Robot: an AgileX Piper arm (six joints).
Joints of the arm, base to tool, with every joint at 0 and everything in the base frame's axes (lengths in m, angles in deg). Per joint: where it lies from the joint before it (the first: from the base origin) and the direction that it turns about. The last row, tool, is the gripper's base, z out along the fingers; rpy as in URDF.
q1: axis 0 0 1 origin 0.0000 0.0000 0.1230
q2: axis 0 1 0 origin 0.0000 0.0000 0.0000
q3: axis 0 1 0 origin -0.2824 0.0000 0.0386
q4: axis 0.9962 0 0.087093 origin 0.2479 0.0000 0.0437
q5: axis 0 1 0 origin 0.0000 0.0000 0.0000
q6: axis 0.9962 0 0.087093 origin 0.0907 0.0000 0.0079
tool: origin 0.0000 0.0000 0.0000 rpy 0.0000 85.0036 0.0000
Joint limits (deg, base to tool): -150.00..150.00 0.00..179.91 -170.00..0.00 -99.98..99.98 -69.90..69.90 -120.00..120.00
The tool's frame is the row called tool.
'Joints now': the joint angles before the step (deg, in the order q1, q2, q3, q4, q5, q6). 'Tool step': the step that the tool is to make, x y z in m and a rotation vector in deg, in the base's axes. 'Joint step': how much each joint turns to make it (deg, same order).
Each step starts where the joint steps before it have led.
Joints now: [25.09, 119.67, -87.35, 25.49, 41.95, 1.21]
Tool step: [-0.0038, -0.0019, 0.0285, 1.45, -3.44, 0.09]
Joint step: [0.00, -3.72, -0.01, -0.15, 0.01, -0.02]
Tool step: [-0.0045, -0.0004, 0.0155, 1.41, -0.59, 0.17]
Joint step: [0.01, -2.02, -0.07, 0.96, 1.10, -0.10]
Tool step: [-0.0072, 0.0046, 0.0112, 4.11, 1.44, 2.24]
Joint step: [-0.01, -1.27, 0.03, 6.10, 2.49, -3.98]
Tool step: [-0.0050, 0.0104, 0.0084, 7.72, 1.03, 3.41]
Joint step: [0.00, -0.19, -0.03, 11.35, 1.89, -8.05]
